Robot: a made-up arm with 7 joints.
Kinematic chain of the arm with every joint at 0, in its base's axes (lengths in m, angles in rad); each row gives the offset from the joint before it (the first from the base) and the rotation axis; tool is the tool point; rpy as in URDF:
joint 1: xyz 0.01 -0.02 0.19 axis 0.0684 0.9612 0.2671
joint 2: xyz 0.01 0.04 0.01 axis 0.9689 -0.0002 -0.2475
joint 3: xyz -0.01 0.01 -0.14 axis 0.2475 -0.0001 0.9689
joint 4: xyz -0.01 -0.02 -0.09 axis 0.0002 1 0
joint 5: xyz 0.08 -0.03 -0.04 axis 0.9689 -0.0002 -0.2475
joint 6: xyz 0.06 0.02 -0.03 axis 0.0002 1 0
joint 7: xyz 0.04 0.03 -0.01 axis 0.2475 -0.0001 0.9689
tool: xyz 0.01 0 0.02 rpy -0.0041 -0.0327 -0.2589
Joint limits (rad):
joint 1: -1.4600..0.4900
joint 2: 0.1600..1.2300
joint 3: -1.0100..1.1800
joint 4: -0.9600..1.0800
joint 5: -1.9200..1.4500
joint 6: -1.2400..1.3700
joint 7: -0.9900..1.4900
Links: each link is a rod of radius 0.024 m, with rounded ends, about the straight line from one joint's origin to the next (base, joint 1, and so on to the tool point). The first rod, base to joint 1, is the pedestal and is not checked.
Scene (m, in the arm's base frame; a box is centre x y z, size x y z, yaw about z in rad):
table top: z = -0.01
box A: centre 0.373 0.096 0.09 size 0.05 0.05 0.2 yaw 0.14
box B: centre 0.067 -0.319 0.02 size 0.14 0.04 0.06 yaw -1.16
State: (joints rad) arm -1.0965 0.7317 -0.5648 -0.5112 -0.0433 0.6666 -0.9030
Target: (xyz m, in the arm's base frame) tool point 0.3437 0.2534 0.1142
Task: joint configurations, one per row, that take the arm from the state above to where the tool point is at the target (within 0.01 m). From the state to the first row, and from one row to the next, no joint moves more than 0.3 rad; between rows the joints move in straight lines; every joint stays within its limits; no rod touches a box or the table.
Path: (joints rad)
1: -1.0020 0.9230 -0.3752 -0.5183 -0.1492 0.6817 -0.9465
2: -0.9074 1.1143 -0.1855 -0.5254 -0.2551 0.6969 -0.9900
3: -0.9345 1.1721 -0.1888 -0.3374 -0.3013 0.7451 -0.9405
4: -0.9615 1.2300 -0.1921 -0.1494 -0.3476 0.7933 -0.8910
5: -0.8985 1.1719 -0.3076 0.1374 -0.3033 0.8172 -0.8777
6: -0.8354 1.1137 -0.4231 0.4242 -0.2591 0.8412 -0.8644

